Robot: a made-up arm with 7 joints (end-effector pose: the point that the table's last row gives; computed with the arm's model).
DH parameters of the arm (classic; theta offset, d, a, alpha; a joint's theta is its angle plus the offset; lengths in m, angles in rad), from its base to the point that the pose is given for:
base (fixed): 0.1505 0 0.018 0
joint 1: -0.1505 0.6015 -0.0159 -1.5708
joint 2: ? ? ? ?
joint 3: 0 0.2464 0.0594 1.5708
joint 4: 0 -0.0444 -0.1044 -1.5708
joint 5: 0 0.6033 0.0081 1.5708
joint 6: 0 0.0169 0.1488 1.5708
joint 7: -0.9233 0 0.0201 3.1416
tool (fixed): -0.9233 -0.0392 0 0
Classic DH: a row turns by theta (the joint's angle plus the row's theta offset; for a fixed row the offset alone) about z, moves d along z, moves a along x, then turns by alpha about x.
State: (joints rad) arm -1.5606 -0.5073 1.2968 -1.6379 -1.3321 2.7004 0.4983
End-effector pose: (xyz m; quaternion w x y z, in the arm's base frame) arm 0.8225 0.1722 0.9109 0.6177 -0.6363 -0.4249 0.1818
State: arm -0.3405 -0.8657 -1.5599 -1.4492 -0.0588 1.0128 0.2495
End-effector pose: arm -0.4679 -0.6372 0.8125 0.4994 0.4047 -0.1494 -0.7514
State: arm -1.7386 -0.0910 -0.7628 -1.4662 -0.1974 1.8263 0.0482
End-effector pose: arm -0.5830 -0.4356 1.0791 0.2831 -0.2209 -0.0074 -0.9333
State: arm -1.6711 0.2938 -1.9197 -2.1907 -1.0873 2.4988 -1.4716
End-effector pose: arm -0.6638 0.2686 0.6007 0.6927 0.3398 0.3872 -0.5048
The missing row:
joint 2: 0 0.0133 -0.0282 1.5708
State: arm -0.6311 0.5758 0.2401 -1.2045 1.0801 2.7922 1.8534
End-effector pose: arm 0.7587 -0.4308 0.7792 0.0282 -0.5916 0.0149 0.8056
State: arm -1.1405 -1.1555 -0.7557 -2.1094 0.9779 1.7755 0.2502
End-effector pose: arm -0.2998 -0.4480 1.0938 0.3733 0.4004 -0.6658 -0.5070
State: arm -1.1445 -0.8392 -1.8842 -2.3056 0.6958 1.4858 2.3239
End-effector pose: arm -0.5233 -0.2876 0.3175 0.5474 -0.7477 -0.2499 0.2807
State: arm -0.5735 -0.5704 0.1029 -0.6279 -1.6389 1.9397 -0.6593
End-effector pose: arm -0.0792 0.1956 1.5821 0.4167 -0.8305 -0.1329 -0.3449
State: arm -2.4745 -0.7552 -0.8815 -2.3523 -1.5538 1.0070 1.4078
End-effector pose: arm -0.5916 0.2271 0.7006 0.5719 0.0694 -0.5658 0.5899
